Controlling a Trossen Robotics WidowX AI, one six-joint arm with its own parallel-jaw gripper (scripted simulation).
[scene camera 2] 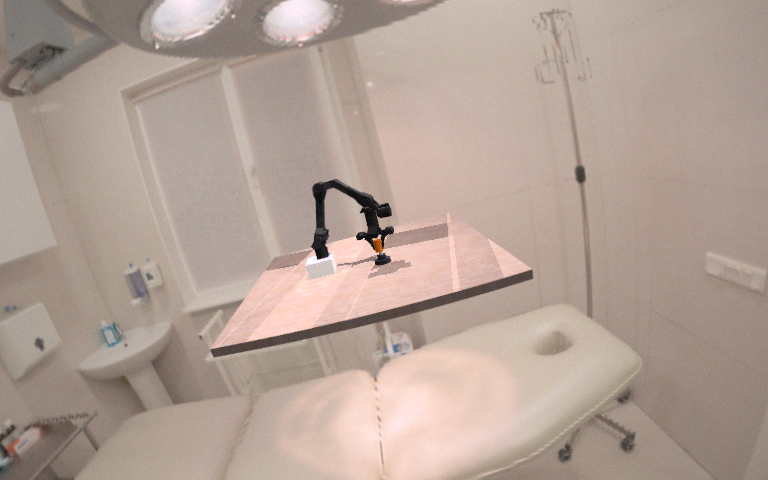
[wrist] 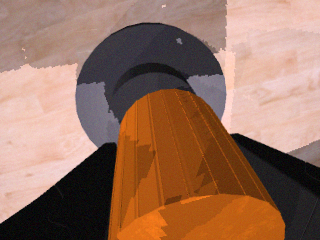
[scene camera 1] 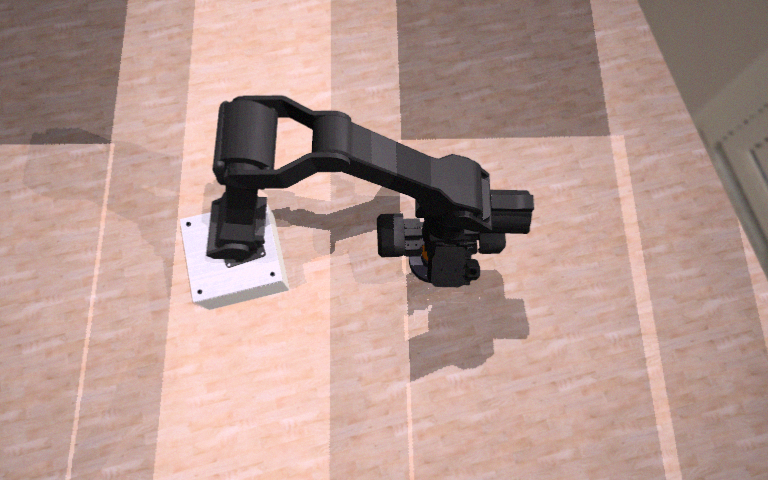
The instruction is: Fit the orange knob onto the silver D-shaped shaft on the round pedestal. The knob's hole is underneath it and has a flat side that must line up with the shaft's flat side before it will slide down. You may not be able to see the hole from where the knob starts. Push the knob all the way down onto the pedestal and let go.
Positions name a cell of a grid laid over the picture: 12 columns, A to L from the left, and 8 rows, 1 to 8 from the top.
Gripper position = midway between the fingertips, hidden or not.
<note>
My gripper (scene camera 1: G5) holds an orange knob (wrist: G6). I also see a dark round pedestal (wrist: F2).
My gripper shows as well in the wrist view (wrist: G5).
</note>
